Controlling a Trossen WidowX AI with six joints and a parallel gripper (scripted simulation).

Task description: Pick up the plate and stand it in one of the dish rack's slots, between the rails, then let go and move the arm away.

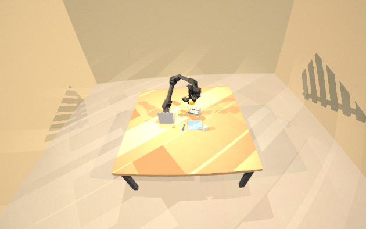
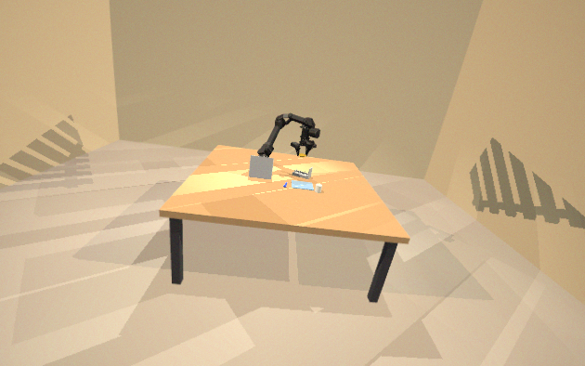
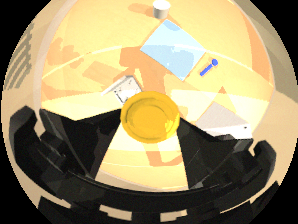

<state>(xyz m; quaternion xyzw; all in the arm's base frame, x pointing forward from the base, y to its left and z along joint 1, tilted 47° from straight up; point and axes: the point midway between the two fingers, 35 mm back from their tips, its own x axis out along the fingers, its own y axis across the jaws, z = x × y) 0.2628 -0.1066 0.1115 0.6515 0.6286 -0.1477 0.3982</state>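
Now: gripper tip 30 mm short of the grey dish rack, 50 mm to the right of it and 140 mm above it. The rest, counted from my gripper tip: light blue mat (150 mm to the right, 160 mm below); yellow plate (10 mm above); blue spoon (120 mm behind, 170 mm to the right, 160 mm below).
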